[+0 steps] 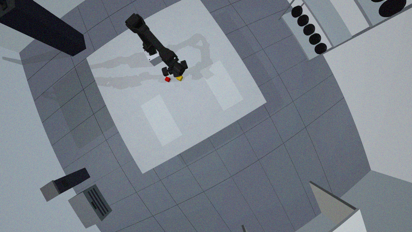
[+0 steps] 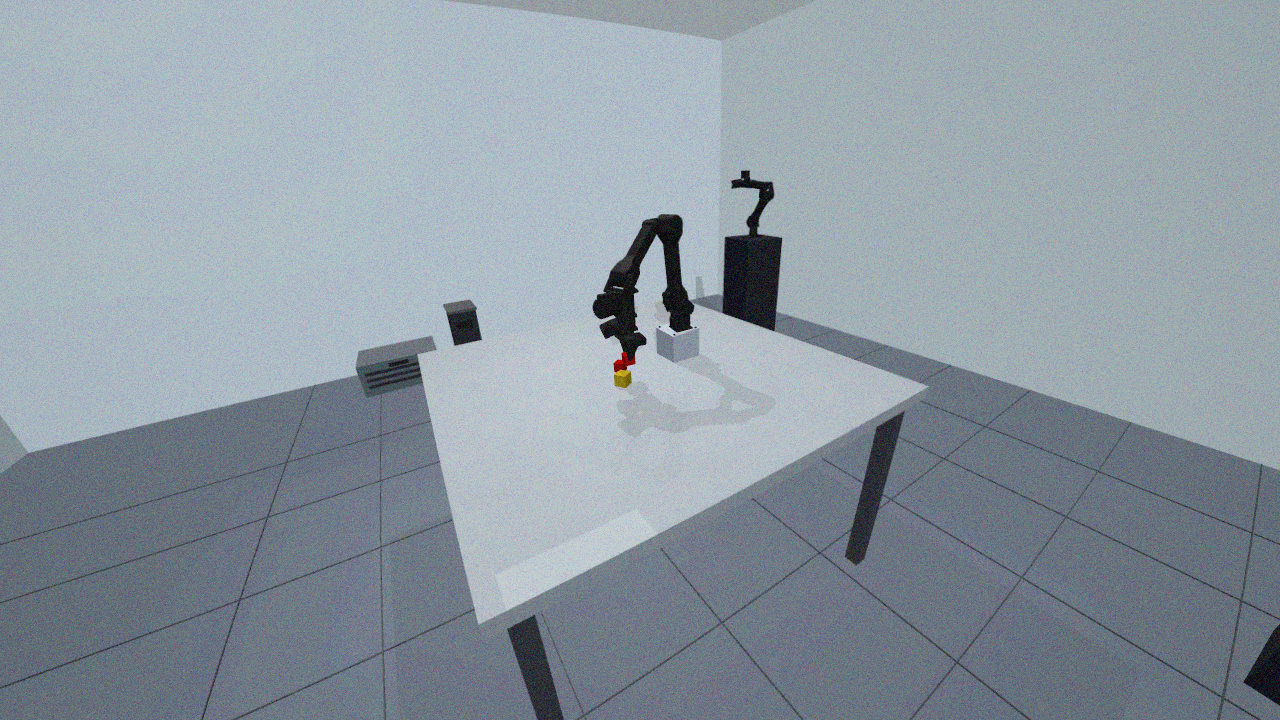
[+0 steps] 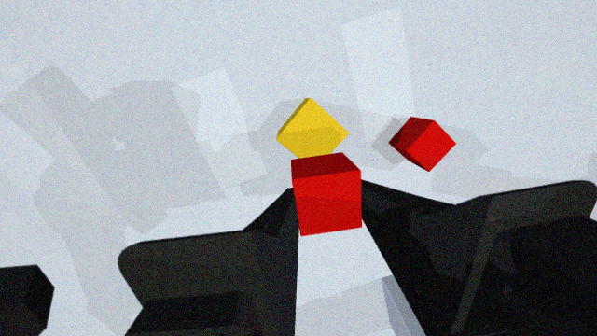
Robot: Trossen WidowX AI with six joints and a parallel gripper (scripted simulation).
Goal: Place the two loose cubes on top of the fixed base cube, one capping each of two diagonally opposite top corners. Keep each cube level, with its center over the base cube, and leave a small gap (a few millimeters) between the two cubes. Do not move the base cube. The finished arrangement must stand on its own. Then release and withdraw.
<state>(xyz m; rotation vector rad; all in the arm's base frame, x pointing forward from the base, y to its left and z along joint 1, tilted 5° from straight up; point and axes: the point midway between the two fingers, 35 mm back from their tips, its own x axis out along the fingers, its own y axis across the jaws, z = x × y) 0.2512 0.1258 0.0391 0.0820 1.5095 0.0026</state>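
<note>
My gripper tip is 2 cm short of the yellow cube and 7 cm above it.
</note>
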